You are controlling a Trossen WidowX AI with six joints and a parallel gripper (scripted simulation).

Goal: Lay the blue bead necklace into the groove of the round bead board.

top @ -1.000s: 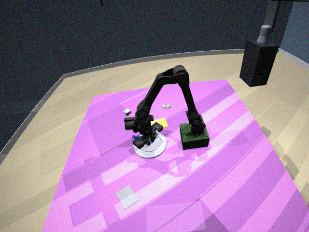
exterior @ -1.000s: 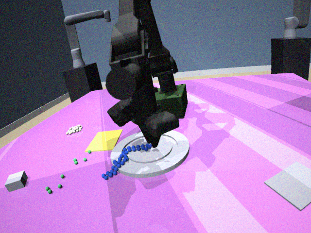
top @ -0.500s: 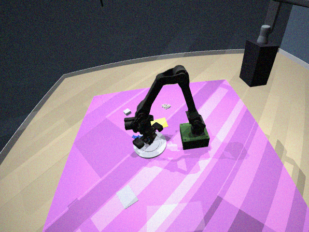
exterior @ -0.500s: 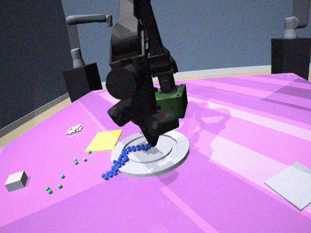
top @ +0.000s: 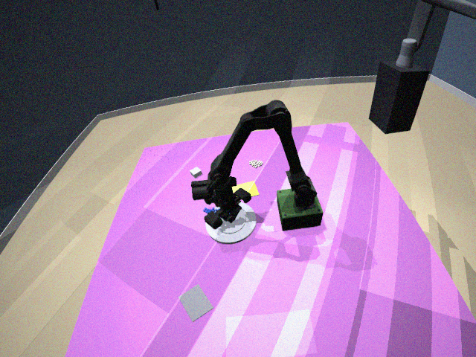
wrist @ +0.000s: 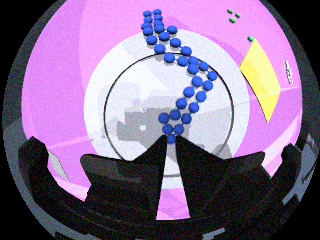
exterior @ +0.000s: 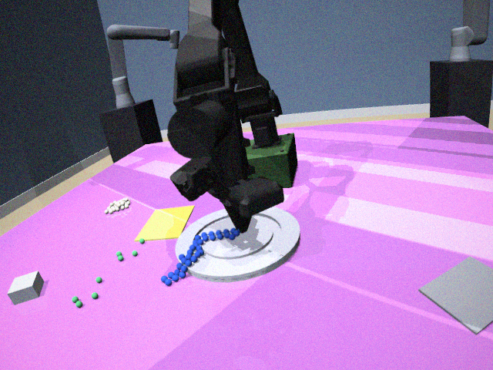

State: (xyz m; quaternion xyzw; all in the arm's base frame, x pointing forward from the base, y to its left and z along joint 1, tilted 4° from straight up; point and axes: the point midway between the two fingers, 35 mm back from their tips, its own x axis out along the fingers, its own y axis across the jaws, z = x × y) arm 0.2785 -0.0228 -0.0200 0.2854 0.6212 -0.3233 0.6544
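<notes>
Now: the round white bead board 10 mm ahead of my gripper tip, 10 mm to the right of it and 10 mm below it. Round my gripper tip: yellow sheet: 60 mm behind, 170 mm to the right, 10 mm below; then grey tile: 150 mm ahead, 300 mm to the left, 10 mm below; then cube: 150 mm ahead, 340 mm to the right.
</notes>
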